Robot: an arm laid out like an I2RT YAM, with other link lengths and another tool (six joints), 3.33 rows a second.
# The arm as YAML. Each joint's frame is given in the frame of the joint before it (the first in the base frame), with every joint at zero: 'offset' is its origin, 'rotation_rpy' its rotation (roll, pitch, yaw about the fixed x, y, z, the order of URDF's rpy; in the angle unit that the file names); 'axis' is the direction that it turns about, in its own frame. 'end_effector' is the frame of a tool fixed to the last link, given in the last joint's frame.
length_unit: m
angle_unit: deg
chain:
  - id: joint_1
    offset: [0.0, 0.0, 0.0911]
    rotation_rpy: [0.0, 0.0, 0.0]
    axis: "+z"
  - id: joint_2
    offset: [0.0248, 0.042, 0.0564]
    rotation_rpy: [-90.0, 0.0, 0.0]
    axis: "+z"
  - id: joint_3
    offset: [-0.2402, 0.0, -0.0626]
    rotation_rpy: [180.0, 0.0, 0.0]
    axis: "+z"
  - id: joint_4
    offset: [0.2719, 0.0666, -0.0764]
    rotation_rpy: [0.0, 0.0, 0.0]
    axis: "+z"
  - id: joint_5
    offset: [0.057, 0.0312, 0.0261]
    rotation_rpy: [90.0, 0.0, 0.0]
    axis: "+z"
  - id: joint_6
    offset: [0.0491, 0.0, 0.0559]
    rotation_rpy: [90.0, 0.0, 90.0]
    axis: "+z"
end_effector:
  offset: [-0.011, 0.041, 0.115]
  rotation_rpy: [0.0, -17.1, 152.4]
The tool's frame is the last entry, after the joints.
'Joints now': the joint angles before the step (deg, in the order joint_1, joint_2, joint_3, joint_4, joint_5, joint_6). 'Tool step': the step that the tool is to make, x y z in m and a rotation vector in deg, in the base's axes. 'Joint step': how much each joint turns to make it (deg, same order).
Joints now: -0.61, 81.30, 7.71, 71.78, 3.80, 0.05
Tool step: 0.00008, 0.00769, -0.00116, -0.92, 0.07, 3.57
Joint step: -0.53, 0.53, 0.03, 0.47, -4.07, -1.05
